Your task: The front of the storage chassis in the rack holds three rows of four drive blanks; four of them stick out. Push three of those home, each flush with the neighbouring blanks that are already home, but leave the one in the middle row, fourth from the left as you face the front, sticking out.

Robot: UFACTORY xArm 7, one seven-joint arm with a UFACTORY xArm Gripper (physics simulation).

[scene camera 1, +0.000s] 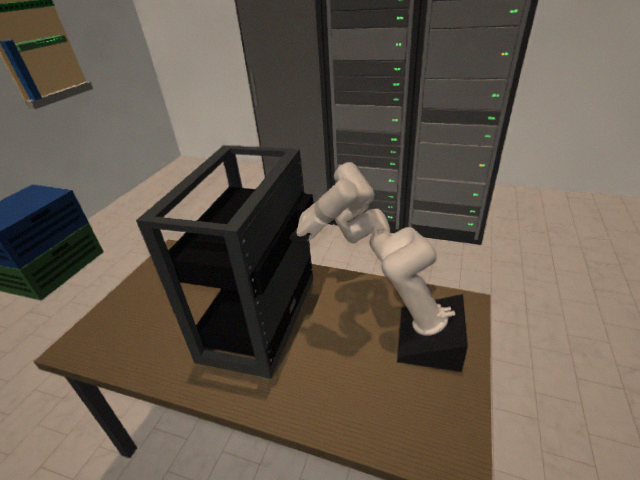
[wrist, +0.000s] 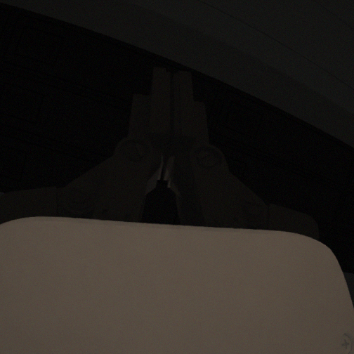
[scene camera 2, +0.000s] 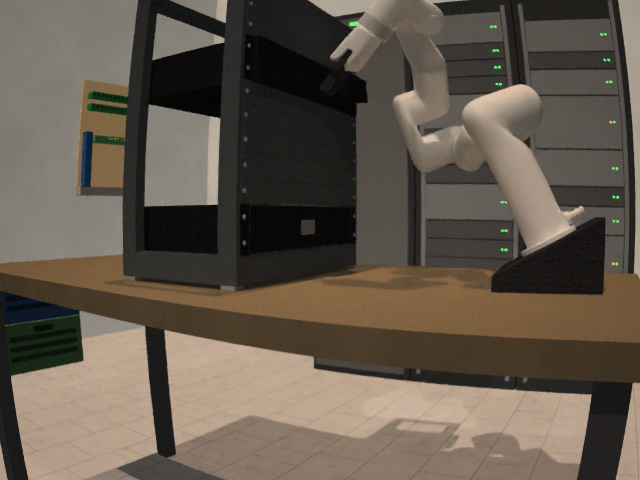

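Pixels of known places: gripper, fingertip midpoint: (scene camera 1: 293,239) (scene camera 2: 325,92); arm's base, origin of the base link: (scene camera 1: 430,321) (scene camera 2: 549,243).
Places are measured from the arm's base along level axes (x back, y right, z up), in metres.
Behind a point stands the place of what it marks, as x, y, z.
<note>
The storage chassis (scene camera 1: 201,260) {-0.686, -0.189, 0.378} (scene camera 2: 186,77) {-0.674, -0.206, 0.320} is a black box in the upper part of the dark open rack (scene camera 1: 241,289) {-0.552, -0.248, 0.332} (scene camera 2: 231,155) {-0.537, -0.249, 0.150}. Its black front (wrist: 65,100) crosses the wrist view as a very dark band with faint rectangular outlines. The single drive blanks are too dark to tell apart, and I cannot tell which stick out. My gripper (scene camera 1: 298,236) {-0.471, 0.026, 0.310} (scene camera 2: 328,88) {-0.471, 0.026, 0.310} (wrist: 166,94) is shut and empty. Its fingertips are at the chassis front, in the right-hand half as scene camera 2 sees it; whether they touch a blank cannot be told.
The rack stands on a wooden table (scene camera 1: 361,403) {-0.217, -0.293, -0.081} (scene camera 2: 413,315) {-0.197, -0.374, -0.080}. A lower black unit with a grey label (scene camera 2: 308,227) {-0.498, 0.001, 0.022} sits in the rack below flat panels (scene camera 2: 299,149) {-0.502, -0.038, 0.179}. The arm's black wedge base (scene camera 1: 431,346) {-0.003, -0.110, 0.002} (scene camera 2: 558,268) {0.012, -0.131, -0.037} is at the right. Tall server cabinets (scene camera 1: 372,118) stand behind.
</note>
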